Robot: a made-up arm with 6 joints. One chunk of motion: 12 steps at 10 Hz.
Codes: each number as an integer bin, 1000 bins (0 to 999) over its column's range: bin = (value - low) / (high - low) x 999, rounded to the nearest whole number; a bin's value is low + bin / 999 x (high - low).
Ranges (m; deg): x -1.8..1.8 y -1.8..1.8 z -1.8..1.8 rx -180..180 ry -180..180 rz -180..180
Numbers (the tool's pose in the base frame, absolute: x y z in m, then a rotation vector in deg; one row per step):
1: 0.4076 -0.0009 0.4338 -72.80 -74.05 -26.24
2: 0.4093 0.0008 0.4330 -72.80 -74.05 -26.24
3: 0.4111 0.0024 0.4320 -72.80 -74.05 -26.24
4: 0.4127 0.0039 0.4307 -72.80 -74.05 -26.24
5: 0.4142 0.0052 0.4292 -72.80 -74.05 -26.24
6: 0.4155 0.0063 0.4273 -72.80 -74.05 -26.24
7: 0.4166 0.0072 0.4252 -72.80 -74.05 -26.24
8: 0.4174 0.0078 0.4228 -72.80 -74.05 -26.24
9: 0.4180 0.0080 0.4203 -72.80 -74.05 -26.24
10: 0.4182 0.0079 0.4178 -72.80 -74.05 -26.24
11: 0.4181 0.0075 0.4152 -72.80 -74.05 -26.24
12: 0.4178 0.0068 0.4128 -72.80 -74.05 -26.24
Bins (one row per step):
1: 613 499 620 297 294 427
2: 613 500 620 297 294 427
3: 614 500 619 297 294 427
4: 614 501 619 297 294 427
5: 614 501 619 297 294 427
6: 615 501 618 297 294 427
7: 615 501 617 297 294 427
8: 615 502 617 297 294 427
9: 615 502 616 297 294 427
10: 616 502 615 297 294 427
11: 616 502 615 297 294 427
12: 615 501 614 297 294 427

